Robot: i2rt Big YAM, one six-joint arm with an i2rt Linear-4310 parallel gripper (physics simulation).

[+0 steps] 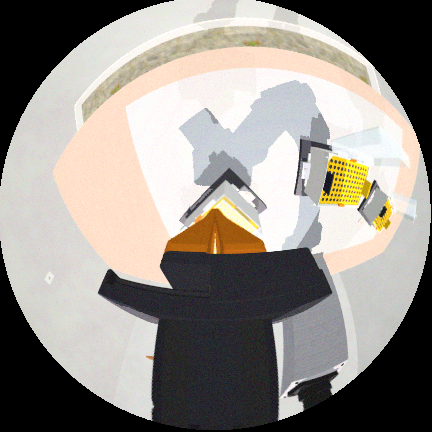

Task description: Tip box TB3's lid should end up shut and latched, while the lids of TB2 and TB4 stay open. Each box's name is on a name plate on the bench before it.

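Frame: origin at the arm's base, x ahead, y left, z up, level; metres.
Seen in the pictures: gripper, fingertip midpoint: [214, 213].
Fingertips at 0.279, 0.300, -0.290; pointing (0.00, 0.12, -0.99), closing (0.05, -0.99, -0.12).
Note:
Pixels of each thing's top centre, then the offset from my fingertips to it, as dx, dy, dz. Level surfaces: height alone.
- nearest tip box, middle of its top: [221, 244] -0.084, -0.011, -0.035
- second tip box, middle of its top: [353, 187] +0.050, -0.208, -0.038
- smaller-looking third tip box, middle of its top: [386, 220] +0.015, -0.463, -0.038
- white surface, its level: dz -0.112
My gripper [214, 213] is shut with nothing between its orange fingers. Its tips are in front of the nearest tip box [229, 192], a grey box with a dark frame and a pale yellow inside showing. The fingers hide much of this box, and its lid cannot be made out. A second tip box [348, 181], with a yellow perforated rack, stands at the right; its clear lid [376, 144] is open. A smaller-looking third tip box [383, 215] stands farther right, its clear lid [406, 206] also open. No name plate can be read, so I cannot tell which box is TB3.
The boxes stand on a white surface [155, 150] with a peach border [95, 185]. Grey arm shadows fall across it. A speckled strip [230, 40] with a white rim lies beyond the far edge. A grey arm part [317, 325] is at the lower right.

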